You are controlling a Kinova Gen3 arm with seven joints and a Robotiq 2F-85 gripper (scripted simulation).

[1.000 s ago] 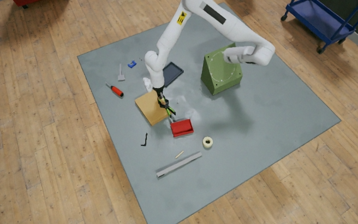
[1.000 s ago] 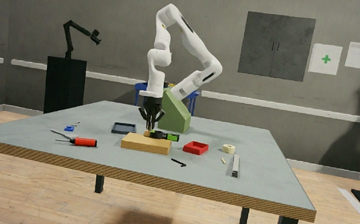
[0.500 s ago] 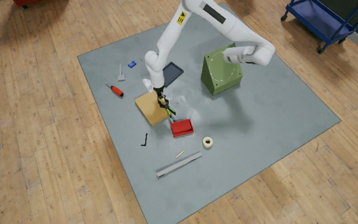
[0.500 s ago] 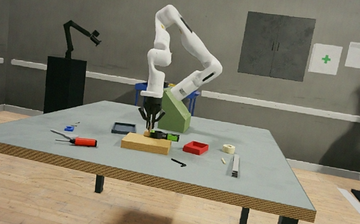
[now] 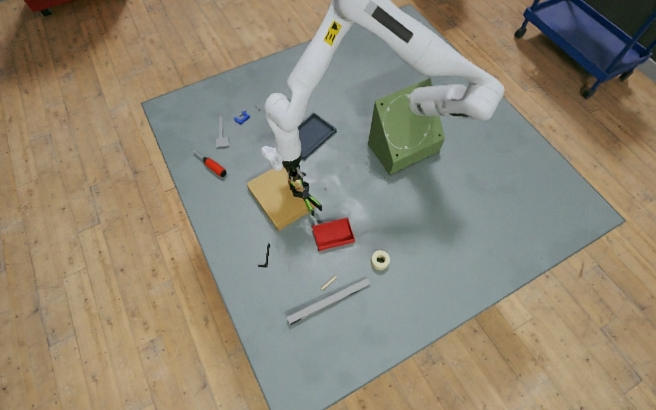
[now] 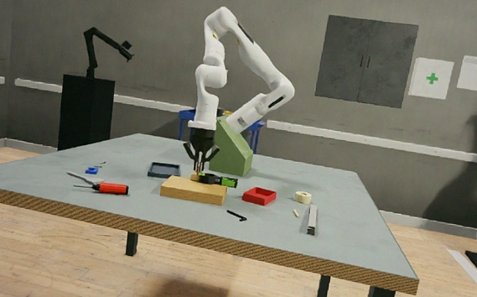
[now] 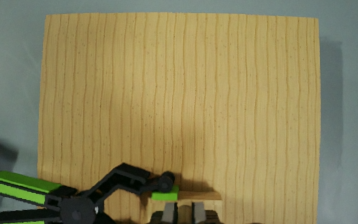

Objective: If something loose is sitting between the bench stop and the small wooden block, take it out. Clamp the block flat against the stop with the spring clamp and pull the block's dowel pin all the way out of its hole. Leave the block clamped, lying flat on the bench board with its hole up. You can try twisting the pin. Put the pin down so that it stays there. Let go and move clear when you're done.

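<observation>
My gripper is now 20 mm above the dowel pin. Also, from my hand: small wooden block (40 mm below); bench board (50 mm ahead, 20 mm to the left, 60 mm below); red tray (50 mm behind, 220 mm to the left, 70 mm below).
</observation>
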